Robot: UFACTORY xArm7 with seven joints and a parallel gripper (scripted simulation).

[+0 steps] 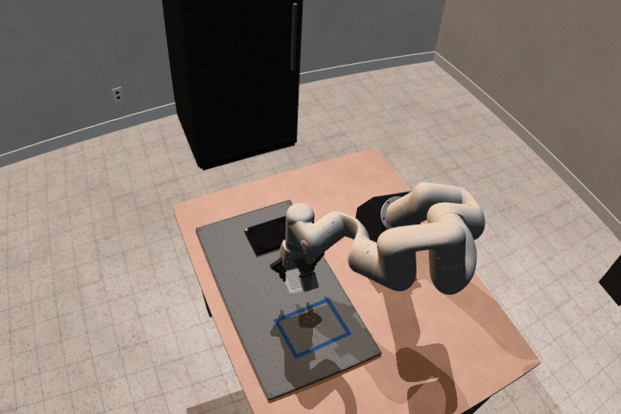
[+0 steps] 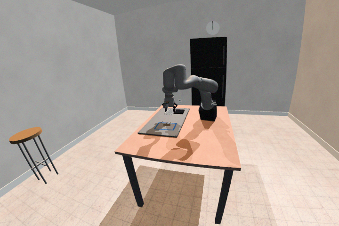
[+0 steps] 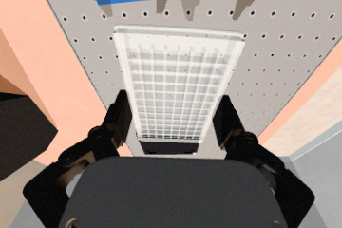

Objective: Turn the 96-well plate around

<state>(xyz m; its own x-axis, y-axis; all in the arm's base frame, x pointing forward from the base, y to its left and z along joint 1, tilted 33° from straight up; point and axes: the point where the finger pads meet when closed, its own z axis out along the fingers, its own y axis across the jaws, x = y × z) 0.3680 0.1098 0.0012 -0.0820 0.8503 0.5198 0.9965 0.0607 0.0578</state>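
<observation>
Right now my hand is 24 cm to the left of the black plate nest N1, 10 cm above it and 3 cm short of it. Also, from my hand: pale A1 mark (28 cm to the right, 11 cm ahead, 9 cm below); 96-well plate (1 cm below).
</observation>
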